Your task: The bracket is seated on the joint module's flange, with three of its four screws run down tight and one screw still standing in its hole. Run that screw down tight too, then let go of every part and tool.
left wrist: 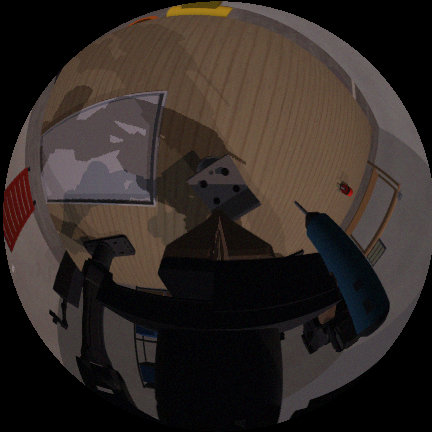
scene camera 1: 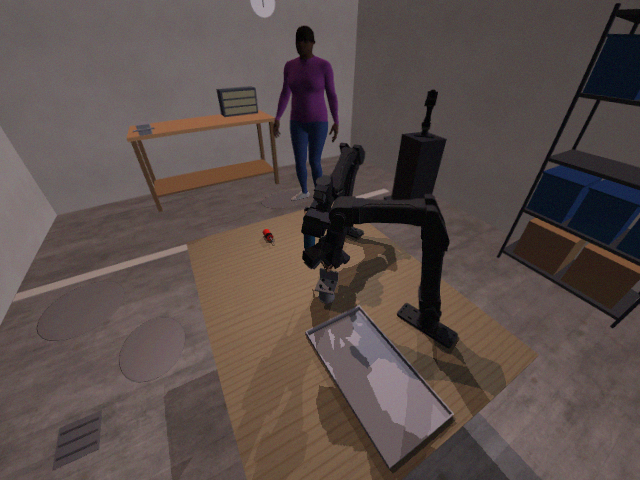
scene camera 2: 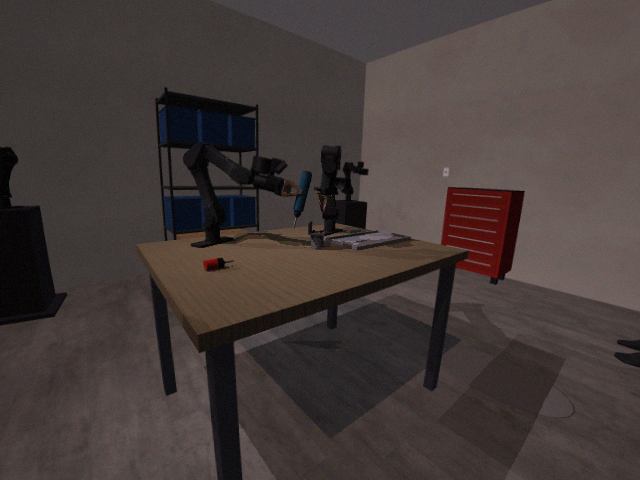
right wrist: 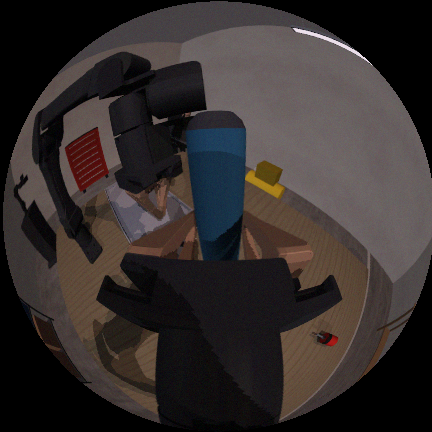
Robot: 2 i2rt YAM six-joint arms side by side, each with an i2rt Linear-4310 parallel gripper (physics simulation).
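Frame: origin at the left arm's base, x left, y back, z up, level; centimetres.
Seen in the pictures: left gripper, fingertip midpoint: [left wrist: 218, 215] [scene camera 1: 328, 271] [scene camera 2: 322, 212] [right wrist: 161, 216]; right gripper, fingertip midpoint: [left wrist: 348, 264] [scene camera 2: 303, 192] [right wrist: 218, 215]; left arm's base at its link origin: [left wrist: 106, 246] [scene camera 1: 426, 325] [scene camera 2: 329, 232] [right wrist: 86, 241]; right arm's base at its link origin: [scene camera 2: 213, 242].
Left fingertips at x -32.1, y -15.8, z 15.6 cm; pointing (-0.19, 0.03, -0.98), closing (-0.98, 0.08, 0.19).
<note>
Offsets run from my left fingertips to a thing's middle. Level surfaces: height alone.
The grey bracket @(dy +1.4, dx -1.8, dz -7.4 cm) [scene camera 1: 327, 280] [left wrist: 226, 181] sits on the round joint module @(dy +1.4, dx -1.8, dz -12.4 cm) [scene camera 1: 326, 298] [scene camera 2: 316, 242] [left wrist: 204, 163]. Dark round spots show on its plate; which is the standing screw cannot be told. My left gripper [scene camera 1: 329, 266] [left wrist: 218, 215] [right wrist: 161, 216] is shut and empty, its tips above the bracket's upright wall side. My right gripper [scene camera 2: 299, 192] [right wrist: 218, 215] is shut on the blue screwdriver @(dy +3.0, dx -12.0, dz +5.4 cm) [scene camera 2: 303, 190] [left wrist: 345, 265] [right wrist: 217, 175], held above the table with its shaft down, apart from the bracket. The gripper's fingers partly hide its lower handle in the right wrist view.
A grey tray @(dy -10.8, dx +27.5, dz -14.8 cm) [scene camera 1: 405, 361] [left wrist: 100, 202] lies beside the joint module on the wooden table @(dz -15.6 cm) [scene camera 1: 248, 310] [scene camera 2: 268, 289]. A red-handled tool @(dy +9.0, dx -47.6, dz -13.9 cm) [scene camera 1: 267, 235] [scene camera 2: 213, 264] [left wrist: 345, 189] [right wrist: 328, 339] lies near the table's far edge in scene camera 1. The two arms are close together above the bracket.
</note>
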